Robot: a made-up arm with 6 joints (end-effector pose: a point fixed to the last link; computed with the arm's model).
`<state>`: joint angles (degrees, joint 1 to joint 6).
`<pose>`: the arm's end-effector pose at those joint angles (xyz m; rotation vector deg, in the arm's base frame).
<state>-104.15 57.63 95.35 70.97 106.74 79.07</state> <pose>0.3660 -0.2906 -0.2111 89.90 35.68 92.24</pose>
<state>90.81 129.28 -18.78 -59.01 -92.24 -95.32</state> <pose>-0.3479 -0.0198 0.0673 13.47 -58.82 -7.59</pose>
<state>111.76 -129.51 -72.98 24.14 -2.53 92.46</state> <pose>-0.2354 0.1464 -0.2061 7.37 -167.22 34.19</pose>
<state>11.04 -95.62 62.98 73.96 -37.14 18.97</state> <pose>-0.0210 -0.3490 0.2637 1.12 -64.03 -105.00</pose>
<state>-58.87 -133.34 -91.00 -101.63 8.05 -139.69</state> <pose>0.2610 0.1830 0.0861 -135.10 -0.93 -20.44</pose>
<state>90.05 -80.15 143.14 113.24 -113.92 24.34</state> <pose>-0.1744 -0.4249 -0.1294 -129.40 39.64 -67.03</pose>
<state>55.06 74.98 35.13 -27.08 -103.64 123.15</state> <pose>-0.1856 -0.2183 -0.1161 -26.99 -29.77 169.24</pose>
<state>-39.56 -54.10 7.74 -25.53 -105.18 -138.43</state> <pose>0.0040 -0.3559 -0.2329 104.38 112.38 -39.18</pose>
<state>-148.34 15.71 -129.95 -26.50 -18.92 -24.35</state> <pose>0.3227 -0.0703 -0.4883 -118.08 94.75 -65.94</pose>
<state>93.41 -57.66 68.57 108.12 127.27 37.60</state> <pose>-0.3015 -0.1793 -0.3645 -131.39 -24.70 55.87</pose>
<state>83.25 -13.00 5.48 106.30 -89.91 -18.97</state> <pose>-0.2102 -0.1268 -0.0455 -121.56 22.70 -128.46</pose>
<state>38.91 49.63 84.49 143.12 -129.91 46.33</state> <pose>-0.3417 -0.0697 -0.6245 -91.19 -4.41 32.79</pose>
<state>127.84 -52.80 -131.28 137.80 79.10 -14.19</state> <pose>-0.5117 0.1508 -0.1307 -5.63 -98.44 20.32</pose>
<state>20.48 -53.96 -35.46 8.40 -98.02 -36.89</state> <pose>-0.1706 -0.0846 -0.4015 84.01 151.55 14.19</pose>
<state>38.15 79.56 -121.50 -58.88 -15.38 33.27</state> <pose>-0.4744 0.2706 -0.1328 -15.49 -48.91 -6.83</pose>
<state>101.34 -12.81 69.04 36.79 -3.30 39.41</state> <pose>-0.3607 -0.2430 -0.3769 14.73 78.42 -157.85</pose>
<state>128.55 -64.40 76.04 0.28 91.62 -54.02</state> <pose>-0.2242 -0.0173 -0.2761 108.94 -2.66 -52.45</pose>
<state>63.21 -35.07 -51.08 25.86 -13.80 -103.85</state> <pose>-0.2892 0.0031 -0.1547 -94.57 -28.02 6.28</pose>
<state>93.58 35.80 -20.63 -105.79 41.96 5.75</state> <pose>-0.1053 0.4145 -0.2645 7.85 39.36 11.51</pose>
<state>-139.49 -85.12 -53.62 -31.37 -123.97 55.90</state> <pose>0.0065 0.3889 -0.4675 -93.72 -8.10 29.13</pose>
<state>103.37 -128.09 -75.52 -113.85 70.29 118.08</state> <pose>-0.2372 -0.1751 0.2284 65.51 74.24 -1.88</pose>
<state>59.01 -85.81 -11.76 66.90 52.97 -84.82</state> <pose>-0.3039 -0.3150 0.0336 -16.75 -74.81 4.43</pose>
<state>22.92 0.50 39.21 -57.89 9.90 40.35</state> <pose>0.0180 -0.0444 -0.2008 7.93 44.93 -2.17</pose>
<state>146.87 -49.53 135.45 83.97 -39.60 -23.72</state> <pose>-0.5554 0.0586 -0.2951 42.17 107.22 -129.82</pose>
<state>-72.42 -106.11 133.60 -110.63 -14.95 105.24</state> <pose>0.1662 -0.0415 0.3276 -7.00 37.29 71.81</pose>
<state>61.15 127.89 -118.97 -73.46 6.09 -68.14</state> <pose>-0.2772 0.3247 0.1369 12.60 3.93 80.58</pose>
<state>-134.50 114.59 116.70 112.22 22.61 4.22</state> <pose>0.6808 0.1048 -0.1960 105.11 89.36 32.66</pose>
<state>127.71 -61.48 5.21 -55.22 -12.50 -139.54</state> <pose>-0.0341 0.1417 -0.1046 -31.23 60.42 64.64</pose>
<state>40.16 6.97 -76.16 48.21 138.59 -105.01</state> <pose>-0.0665 -0.1602 -0.4420 82.26 -29.82 64.95</pose>
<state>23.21 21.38 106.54 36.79 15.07 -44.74</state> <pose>-0.2092 -0.2454 -0.6076 42.72 133.95 -17.28</pose>
